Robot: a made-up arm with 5 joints. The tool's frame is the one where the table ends. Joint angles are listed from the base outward.
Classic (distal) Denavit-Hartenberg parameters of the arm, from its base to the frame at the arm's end. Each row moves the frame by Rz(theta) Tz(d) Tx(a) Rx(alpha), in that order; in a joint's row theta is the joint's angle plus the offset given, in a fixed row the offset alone. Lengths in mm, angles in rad.
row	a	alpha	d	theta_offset
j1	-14.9	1.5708	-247.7	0
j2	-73	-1.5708	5.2	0
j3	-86.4	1.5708	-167.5	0
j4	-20.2	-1.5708	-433.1	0
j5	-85.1	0	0	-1.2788
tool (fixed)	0	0	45.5	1.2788
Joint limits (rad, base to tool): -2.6..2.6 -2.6..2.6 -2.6..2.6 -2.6..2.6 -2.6..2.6
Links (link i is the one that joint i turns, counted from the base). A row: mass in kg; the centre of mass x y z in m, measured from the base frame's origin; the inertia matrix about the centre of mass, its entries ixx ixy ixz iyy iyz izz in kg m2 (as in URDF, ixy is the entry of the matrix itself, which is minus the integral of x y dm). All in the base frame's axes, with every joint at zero. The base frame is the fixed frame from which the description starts. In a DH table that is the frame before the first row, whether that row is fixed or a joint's. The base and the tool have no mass.
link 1: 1.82; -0.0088 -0.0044 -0.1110; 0.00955 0 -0.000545 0.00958 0 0.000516
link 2: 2.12; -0.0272 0.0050 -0.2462; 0.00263 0.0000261 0 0.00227 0 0.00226
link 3: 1.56; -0.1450 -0.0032 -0.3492; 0.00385 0 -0.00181 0.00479 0 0.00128
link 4: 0.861; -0.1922 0.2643 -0.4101; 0.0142 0.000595 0 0.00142 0 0.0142
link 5: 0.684; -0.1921 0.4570 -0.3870; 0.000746 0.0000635 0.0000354 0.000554 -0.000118 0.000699
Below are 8 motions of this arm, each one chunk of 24 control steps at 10 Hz.
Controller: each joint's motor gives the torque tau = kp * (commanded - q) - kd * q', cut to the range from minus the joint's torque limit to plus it. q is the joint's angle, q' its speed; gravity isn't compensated. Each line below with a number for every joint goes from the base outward.
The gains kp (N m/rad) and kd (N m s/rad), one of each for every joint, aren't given. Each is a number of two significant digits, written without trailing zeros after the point. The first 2 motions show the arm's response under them.
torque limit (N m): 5.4 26 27 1.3 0.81
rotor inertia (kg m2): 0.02 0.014 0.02 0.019 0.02
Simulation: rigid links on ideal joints. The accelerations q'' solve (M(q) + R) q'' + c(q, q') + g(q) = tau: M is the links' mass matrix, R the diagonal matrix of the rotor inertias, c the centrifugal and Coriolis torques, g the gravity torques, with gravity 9.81 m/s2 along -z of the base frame. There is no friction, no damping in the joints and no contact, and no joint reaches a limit. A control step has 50 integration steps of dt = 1/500 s. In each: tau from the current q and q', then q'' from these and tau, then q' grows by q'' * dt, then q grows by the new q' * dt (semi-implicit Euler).
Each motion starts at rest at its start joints. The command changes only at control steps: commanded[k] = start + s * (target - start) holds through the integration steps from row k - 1 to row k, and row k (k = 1, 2, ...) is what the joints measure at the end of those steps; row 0 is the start. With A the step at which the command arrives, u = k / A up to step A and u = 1 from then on. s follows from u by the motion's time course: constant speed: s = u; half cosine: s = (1 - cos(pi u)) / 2; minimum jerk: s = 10 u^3 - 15 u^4 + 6 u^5; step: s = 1 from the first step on.
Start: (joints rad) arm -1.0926 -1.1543 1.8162 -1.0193 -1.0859
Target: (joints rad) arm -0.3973 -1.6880 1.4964 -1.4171 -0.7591
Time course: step
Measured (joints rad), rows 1 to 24:
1: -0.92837 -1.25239 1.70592 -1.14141 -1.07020
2: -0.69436 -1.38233 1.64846 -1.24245 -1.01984
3: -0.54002 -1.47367 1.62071 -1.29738 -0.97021
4: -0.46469 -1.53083 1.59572 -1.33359 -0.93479
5: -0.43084 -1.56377 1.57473 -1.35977 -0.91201
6: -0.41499 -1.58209 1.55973 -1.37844 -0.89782
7: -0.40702 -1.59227 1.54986 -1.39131 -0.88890
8: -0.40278 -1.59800 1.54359 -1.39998 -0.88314
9: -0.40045 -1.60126 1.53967 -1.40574 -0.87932
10: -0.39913 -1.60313 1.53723 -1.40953 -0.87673
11: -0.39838 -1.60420 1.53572 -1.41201 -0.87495
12: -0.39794 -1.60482 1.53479 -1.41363 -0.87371
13: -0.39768 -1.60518 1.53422 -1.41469 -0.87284
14: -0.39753 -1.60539 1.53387 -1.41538 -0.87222
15: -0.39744 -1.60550 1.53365 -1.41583 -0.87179
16: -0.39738 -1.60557 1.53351 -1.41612 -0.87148
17: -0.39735 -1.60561 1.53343 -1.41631 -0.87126
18: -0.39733 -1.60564 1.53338 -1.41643 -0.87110
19: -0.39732 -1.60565 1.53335 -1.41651 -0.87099
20: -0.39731 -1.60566 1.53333 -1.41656 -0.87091
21: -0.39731 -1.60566 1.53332 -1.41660 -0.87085
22: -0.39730 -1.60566 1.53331 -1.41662 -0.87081
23: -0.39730 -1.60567 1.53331 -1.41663 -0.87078
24: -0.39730 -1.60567 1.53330 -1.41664 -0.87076
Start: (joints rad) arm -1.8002 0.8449 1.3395 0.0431 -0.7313
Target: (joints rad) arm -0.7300 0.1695 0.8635 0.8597 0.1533
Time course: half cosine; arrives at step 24
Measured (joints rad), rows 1 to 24:
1: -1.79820 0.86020 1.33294 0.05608 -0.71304
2: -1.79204 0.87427 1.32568 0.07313 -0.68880
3: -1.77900 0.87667 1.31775 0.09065 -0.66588
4: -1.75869 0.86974 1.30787 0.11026 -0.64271
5: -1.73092 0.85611 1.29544 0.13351 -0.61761
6: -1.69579 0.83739 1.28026 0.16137 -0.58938
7: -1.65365 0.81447 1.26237 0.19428 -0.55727
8: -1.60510 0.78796 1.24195 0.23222 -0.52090
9: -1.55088 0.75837 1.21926 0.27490 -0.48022
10: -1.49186 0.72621 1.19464 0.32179 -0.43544
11: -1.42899 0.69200 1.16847 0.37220 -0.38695
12: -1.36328 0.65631 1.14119 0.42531 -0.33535
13: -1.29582 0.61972 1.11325 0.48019 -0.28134
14: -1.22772 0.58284 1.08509 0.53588 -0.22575
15: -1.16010 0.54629 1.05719 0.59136 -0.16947
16: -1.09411 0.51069 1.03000 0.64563 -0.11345
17: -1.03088 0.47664 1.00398 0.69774 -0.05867
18: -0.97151 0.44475 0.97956 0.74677 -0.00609
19: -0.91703 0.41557 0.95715 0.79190 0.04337
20: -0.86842 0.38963 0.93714 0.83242 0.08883
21: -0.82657 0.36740 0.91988 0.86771 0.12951
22: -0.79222 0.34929 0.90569 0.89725 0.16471
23: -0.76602 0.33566 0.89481 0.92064 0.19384
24: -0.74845 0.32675 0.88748 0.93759 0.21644
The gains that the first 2 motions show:
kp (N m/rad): 24 44 48 2.9 1.4
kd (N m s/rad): 4.6 9 9.8 0.75 0.46
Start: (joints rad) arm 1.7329 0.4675 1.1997 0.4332 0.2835
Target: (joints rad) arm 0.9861 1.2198 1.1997 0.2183 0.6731
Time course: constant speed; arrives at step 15
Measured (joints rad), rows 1 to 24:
1: 1.71863 0.51558 1.20076 0.44899 0.29629
2: 1.68723 0.58310 1.20015 0.47691 0.32252
3: 1.64530 0.64145 1.19804 0.49288 0.35023
4: 1.59858 0.69117 1.19570 0.49604 0.37567
5: 1.55016 0.73625 1.19384 0.49069 0.39914
6: 1.50121 0.77930 1.19256 0.48038 0.42149
7: 1.45205 0.82156 1.19171 0.46723 0.44326
8: 1.40276 0.86351 1.19111 0.45240 0.46467
9: 1.35339 0.90533 1.19067 0.43651 0.48582
10: 1.30396 0.94707 1.19031 0.41990 0.50677
11: 1.25449 0.98876 1.19002 0.40278 0.52757
12: 1.20501 1.03039 1.18977 0.38526 0.54826
13: 1.15551 1.07199 1.18955 0.36745 0.56888
14: 1.10600 1.11357 1.18936 0.34938 0.58947
15: 1.05648 1.15513 1.18919 0.33110 0.61006
16: 1.02629 1.18323 1.18902 0.32044 0.62678
17: 1.00912 1.19659 1.18960 0.31204 0.63843
18: 0.99932 1.20192 1.19016 0.30461 0.64590
19: 0.99372 1.20381 1.19051 0.29866 0.65048
20: 0.99049 1.20440 1.19073 0.29437 0.65326
21: 0.98864 1.20458 1.19085 0.29145 0.65496
22: 0.98757 1.20464 1.19092 0.28956 0.65603
23: 0.98695 1.20466 1.19097 0.28835 0.65670
24: 0.98659 1.20468 1.19099 0.28759 0.65713

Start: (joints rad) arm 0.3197 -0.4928 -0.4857 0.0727 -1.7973
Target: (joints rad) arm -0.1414 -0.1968 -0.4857 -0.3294 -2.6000
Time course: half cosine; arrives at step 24
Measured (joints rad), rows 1 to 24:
1: 0.32776 -0.46337 -0.50226 0.07507 -1.79186
2: 0.32157 -0.44180 -0.51620 0.07515 -1.78502
3: 0.31161 -0.42699 -0.52456 0.07210 -1.78314
4: 0.30096 -0.41549 -0.52871 0.06660 -1.78802
5: 0.28900 -0.40498 -0.53023 0.05861 -1.79979
6: 0.27462 -0.39409 -0.53033 0.04793 -1.81803
7: 0.25717 -0.38214 -0.52973 0.03449 -1.84217
8: 0.23659 -0.36886 -0.52880 0.01839 -1.87162
9: 0.21318 -0.35427 -0.52768 -0.00010 -1.90582
10: 0.18739 -0.33850 -0.52642 -0.02065 -1.94417
11: 0.15978 -0.32179 -0.52503 -0.04286 -1.98600
12: 0.13089 -0.30439 -0.52354 -0.06630 -2.03063
13: 0.10125 -0.28658 -0.52194 -0.09054 -2.07729
14: 0.07141 -0.26867 -0.52028 -0.11512 -2.12519
15: 0.04188 -0.25094 -0.51856 -0.13961 -2.17352
16: 0.01316 -0.23370 -0.51683 -0.16358 -2.22145
17: -0.01424 -0.21724 -0.51510 -0.18660 -2.26816
18: -0.03987 -0.20184 -0.51342 -0.20829 -2.31285
19: -0.06328 -0.18777 -0.51180 -0.22828 -2.35476
20: -0.08408 -0.17525 -0.51028 -0.24624 -2.39319
21: -0.10192 -0.16451 -0.50889 -0.26186 -2.42748
22: -0.11649 -0.15572 -0.50764 -0.27490 -2.45706
23: -0.12754 -0.14902 -0.50656 -0.28515 -2.48143
24: -0.13490 -0.14454 -0.50567 -0.29245 -2.50018

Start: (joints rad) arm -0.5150 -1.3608 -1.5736 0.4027 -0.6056
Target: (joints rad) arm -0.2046 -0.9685 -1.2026 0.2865 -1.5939
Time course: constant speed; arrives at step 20
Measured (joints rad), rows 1 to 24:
1: -0.50789 -1.33041 -1.58255 0.40931 -0.59571
2: -0.49810 -1.29825 -1.58521 0.40982 -0.59452
3: -0.48612 -1.27246 -1.57872 0.40887 -0.60718
4: -0.47269 -1.25035 -1.56711 0.40718 -0.63010
5: -0.45838 -1.23014 -1.55283 0.40459 -0.66038
6: -0.44355 -1.21090 -1.53715 0.40112 -0.69586
7: -0.42842 -1.19213 -1.52072 0.39689 -0.73502
8: -0.41311 -1.17359 -1.50388 0.39206 -0.77679
9: -0.39772 -1.15515 -1.48679 0.38676 -0.82040
10: -0.38227 -1.13675 -1.46956 0.38112 -0.86534
11: -0.36680 -1.11834 -1.45221 0.37521 -0.91127
12: -0.35131 -1.09991 -1.43479 0.36910 -0.95795
13: -0.33581 -1.08144 -1.41728 0.36285 -1.00522
14: -0.32030 -1.06294 -1.39971 0.35649 -1.05297
15: -0.30480 -1.04439 -1.38208 0.35006 -1.10113
16: -0.28929 -1.02580 -1.36438 0.34358 -1.14964
17: -0.27378 -1.00716 -1.34662 0.33708 -1.19848
18: -0.25827 -0.98846 -1.32878 0.33057 -1.24762
19: -0.24276 -0.96972 -1.31089 0.32407 -1.29703
20: -0.22725 -0.95092 -1.29292 0.31761 -1.34671
21: -0.21733 -0.93956 -1.28114 0.31345 -1.38781
22: -0.21161 -0.93290 -1.27442 0.31045 -1.41769
23: -0.20843 -0.92893 -1.27063 0.30821 -1.43879
24: -0.20670 -0.92654 -1.26850 0.30658 -1.45357

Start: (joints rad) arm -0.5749 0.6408 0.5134 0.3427 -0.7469
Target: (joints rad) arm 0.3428 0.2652 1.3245 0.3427 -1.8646
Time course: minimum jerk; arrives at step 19
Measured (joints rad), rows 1 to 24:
1: -0.57407 0.66576 0.52901 0.36230 -0.73037
2: -0.57230 0.68597 0.54337 0.38796 -0.70701
3: -0.56575 0.69476 0.55719 0.40462 -0.69321
4: -0.55006 0.69493 0.57549 0.41459 -0.69295
5: -0.52233 0.68806 0.60162 0.42038 -0.70770
6: -0.48109 0.67499 0.63733 0.42348 -0.73812
7: -0.42632 0.65638 0.68301 0.42479 -0.78414
8: -0.35924 0.63304 0.73796 0.42484 -0.84489
9: -0.28211 0.60599 0.80058 0.42399 -0.91877
10: -0.19795 0.57651 0.86867 0.42254 -1.00351
11: -0.11026 0.54603 0.93956 0.42076 -1.09630
12: -0.02271 0.51606 1.01036 0.41888 -1.19390
13: 0.06105 0.48803 1.07814 0.41712 -1.29278
14: 0.13759 0.46318 1.14012 0.41562 -1.38931
15: 0.20394 0.44242 1.19389 0.41447 -1.47985
16: 0.25781 0.42628 1.23765 0.41367 -1.56112
17: 0.29794 0.41481 1.27045 0.41313 -1.63048
18: 0.32438 0.40761 1.29248 0.41269 -1.68641
19: 0.33886 0.40373 1.30530 0.41215 -1.72896
20: 0.34479 0.40182 1.31175 0.41133 -1.75997
21: 0.34607 0.40084 1.31459 0.41033 -1.78207
22: 0.34551 0.40028 1.31569 0.40939 -1.79771
23: 0.34455 0.39995 1.31606 0.40865 -1.80878
24: 0.34378 0.39976 1.31618 0.40814 -1.81667

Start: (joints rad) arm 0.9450 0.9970 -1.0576 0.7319 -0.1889
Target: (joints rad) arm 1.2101 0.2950 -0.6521 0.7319 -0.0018
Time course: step
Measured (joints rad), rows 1 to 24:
1: 0.96584 0.72948 -0.92635 0.74016 -0.17864
2: 1.05456 0.52264 -0.78478 0.79373 -0.08879
3: 1.14770 0.41193 -0.69376 0.81724 -0.00774
4: 1.20582 0.35365 -0.64331 0.82575 0.04618
5: 1.23001 0.32458 -0.62007 0.83062 0.07859
6: 1.23340 0.31101 -0.61214 0.83490 0.09689
7: 1.22799 0.30500 -0.61122 0.83875 0.10674
8: 1.22104 0.30234 -0.61262 0.84187 0.11197
9: 1.21562 0.30103 -0.61419 0.84413 0.11488
10: 1.21233 0.30025 -0.61526 0.84562 0.11668
11: 1.21070 0.29971 -0.61581 0.84654 0.11794
12: 1.21008 0.29932 -0.61601 0.84709 0.11890
13: 1.20994 0.29904 -0.61605 0.84740 0.11964
14: 1.20997 0.29887 -0.61603 0.84759 0.12019
15: 1.21004 0.29876 -0.61600 0.84770 0.12060
16: 1.21009 0.29870 -0.61599 0.84778 0.12090
17: 1.21011 0.29866 -0.61598 0.84783 0.12110
18: 1.21011 0.29864 -0.61599 0.84786 0.12125
19: 1.21011 0.29863 -0.61599 0.84789 0.12135
20: 1.21011 0.29863 -0.61599 0.84791 0.12141
21: 1.21010 0.29863 -0.61600 0.84792 0.12146
22: 1.21010 0.29863 -0.61600 0.84792 0.12149
23: 1.21010 0.29862 -0.61600 0.84793 0.12152
24: 1.21010 0.29862 -0.61600 0.84793 0.12153

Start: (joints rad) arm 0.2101 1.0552 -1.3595 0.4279 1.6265
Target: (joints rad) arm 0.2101 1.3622 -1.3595 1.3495 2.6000
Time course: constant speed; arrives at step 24
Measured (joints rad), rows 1 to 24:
1: 0.20596 1.02624 -1.33851 0.45572 1.65102
2: 0.20809 1.00481 -1.31790 0.50612 1.69542
3: 0.21064 0.99793 -1.30503 0.55208 1.74021
4: 0.21179 0.99970 -1.29765 0.59351 1.78244
5: 0.21188 1.00624 -1.29353 0.63228 1.82269
6: 0.21152 1.01541 -1.29120 0.66942 1.86175
7: 0.21109 1.02600 -1.28979 0.70550 1.90015
8: 0.21074 1.03739 -1.28887 0.74085 1.93815
9: 0.21051 1.04922 -1.28819 0.77569 1.97592
10: 0.21036 1.06129 -1.28765 0.81018 2.01353
11: 0.21027 1.07351 -1.28718 0.84444 2.05102
12: 0.21023 1.08581 -1.28678 0.87854 2.08841
13: 0.21020 1.09817 -1.28641 0.91254 2.12573
14: 0.21018 1.11057 -1.28608 0.94648 2.16299
15: 0.21017 1.12300 -1.28577 0.98039 2.20020
16: 0.21016 1.13546 -1.28549 1.01430 2.23739
17: 0.21015 1.14793 -1.28524 1.04822 2.27457
18: 0.21014 1.16043 -1.28501 1.08218 2.31174
19: 0.21014 1.17295 -1.28480 1.11618 2.34894
20: 0.21013 1.18550 -1.28461 1.15026 2.38616
21: 0.21012 1.19806 -1.28444 1.18440 2.42342
22: 0.21012 1.21065 -1.28429 1.21864 2.46074
23: 0.21011 1.22327 -1.28416 1.25298 2.49812
24: 0.21011 1.23591 -1.28405 1.28742 2.53557

